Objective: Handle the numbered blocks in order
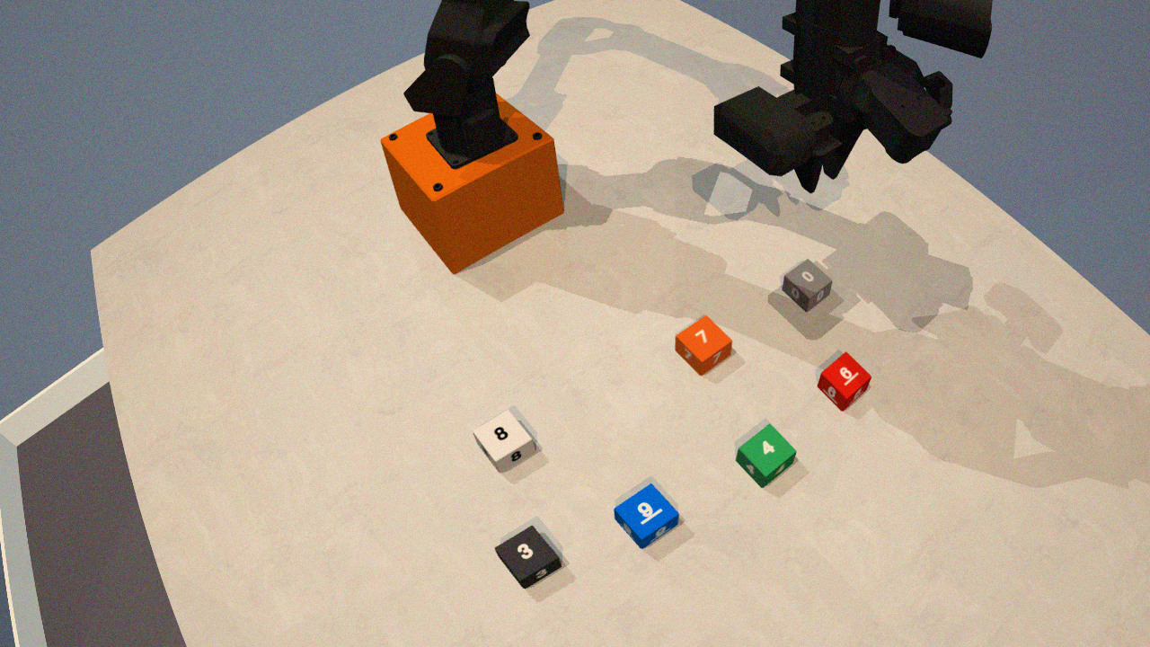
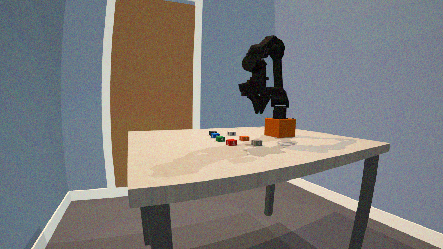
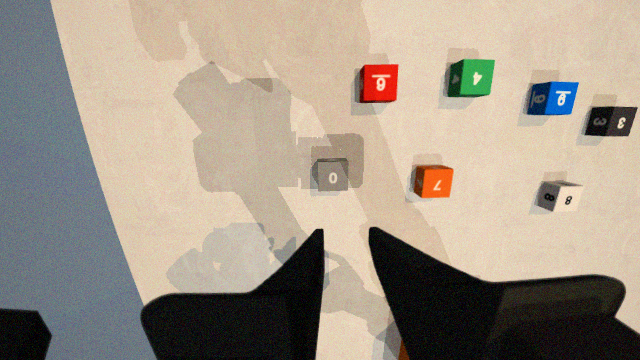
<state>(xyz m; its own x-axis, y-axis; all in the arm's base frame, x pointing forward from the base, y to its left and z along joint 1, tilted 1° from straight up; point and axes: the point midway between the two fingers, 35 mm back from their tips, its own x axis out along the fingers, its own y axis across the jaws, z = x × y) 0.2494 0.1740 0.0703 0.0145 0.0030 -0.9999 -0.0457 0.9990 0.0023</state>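
Now: gripper tip 320 mm to the left of the black 3 block, 110 mm above it and 70 mm short of it. The rest, counted from my gripper tip: red block (110 mm below, 100 mm ahead, 40 mm to the right); grey block (110 mm below, 10 mm ahead); orange 7 block (110 mm to the right, 110 mm below).
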